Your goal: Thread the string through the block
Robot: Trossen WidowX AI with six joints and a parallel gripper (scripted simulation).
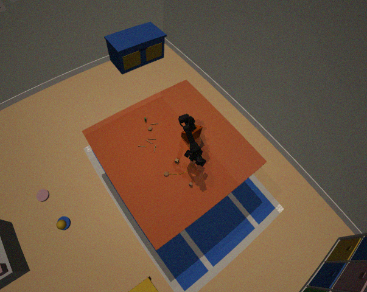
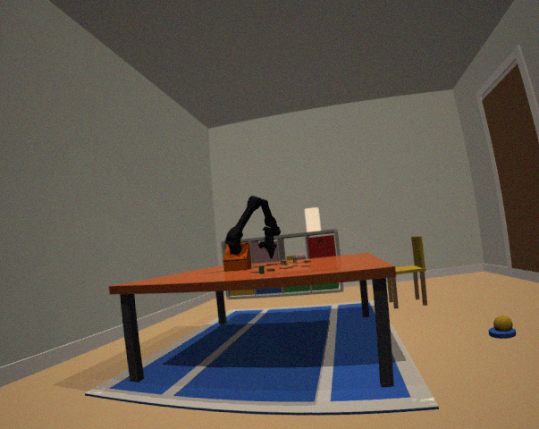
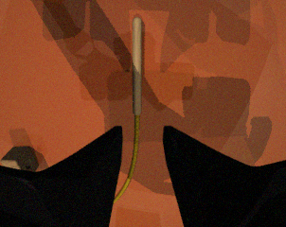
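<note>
Now: the thin wooden stick 40 mm below my gripper tip, 20 mm behind it and 10 mm to the right of it. Also, from my gripper tip: green object: 650 mm to the right, 70 mm ahead, 30 mm below; then wooden block: 110 mm to the right, 100 mm ahead, 30 mm below.
</note>
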